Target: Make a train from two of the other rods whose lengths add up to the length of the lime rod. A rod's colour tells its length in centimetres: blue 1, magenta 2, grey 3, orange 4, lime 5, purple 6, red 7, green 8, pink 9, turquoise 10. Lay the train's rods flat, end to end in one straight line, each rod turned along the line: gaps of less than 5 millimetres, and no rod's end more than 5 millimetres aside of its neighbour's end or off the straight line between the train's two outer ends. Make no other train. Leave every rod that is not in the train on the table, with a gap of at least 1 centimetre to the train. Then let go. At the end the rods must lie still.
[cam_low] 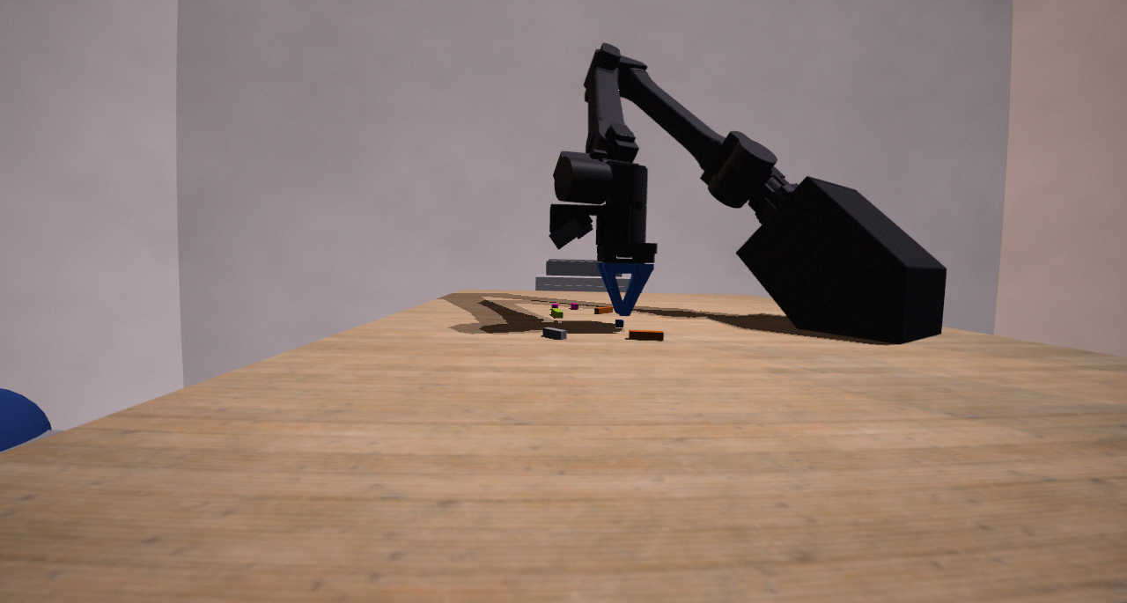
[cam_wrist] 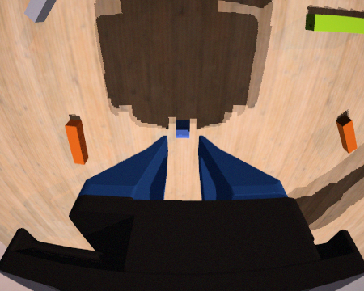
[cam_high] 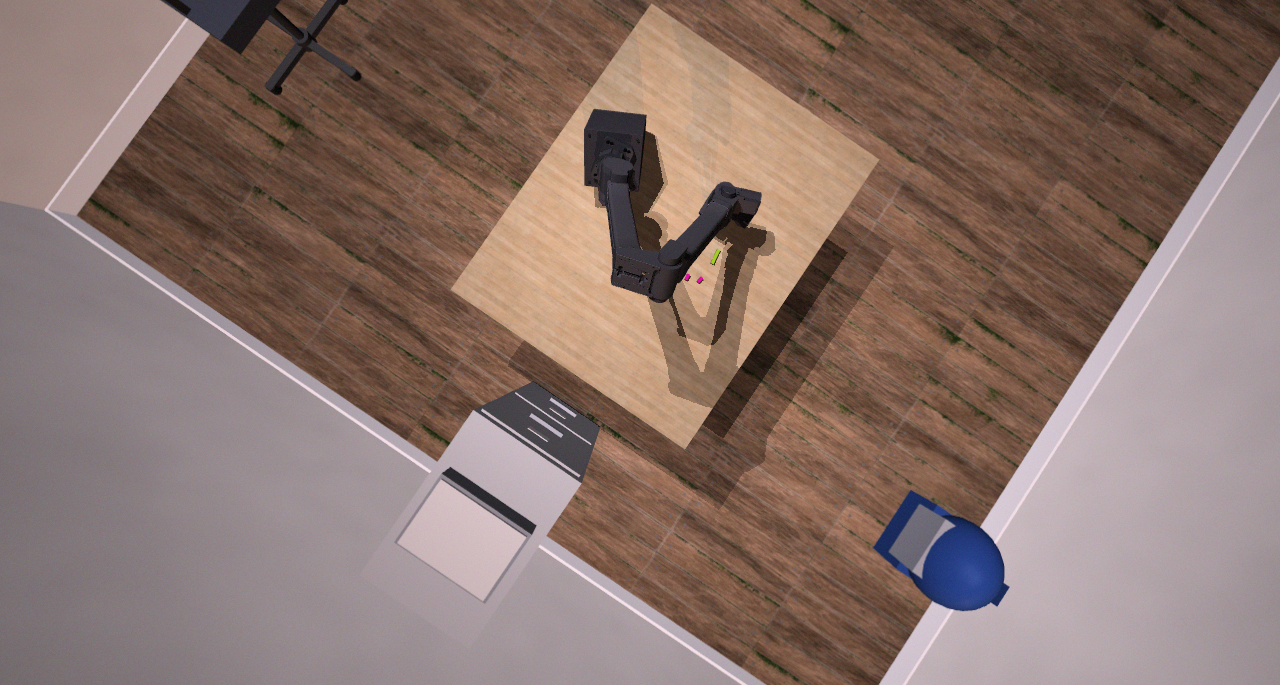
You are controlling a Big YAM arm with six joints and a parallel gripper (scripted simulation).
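My hand is 2 cm above the blue rod. The rest, counted from my hand: grey rod 12 cm ahead, 6 cm to the left, 2 cm below; lime rod 12 cm to the right, 6 cm ahead, 2 cm below.
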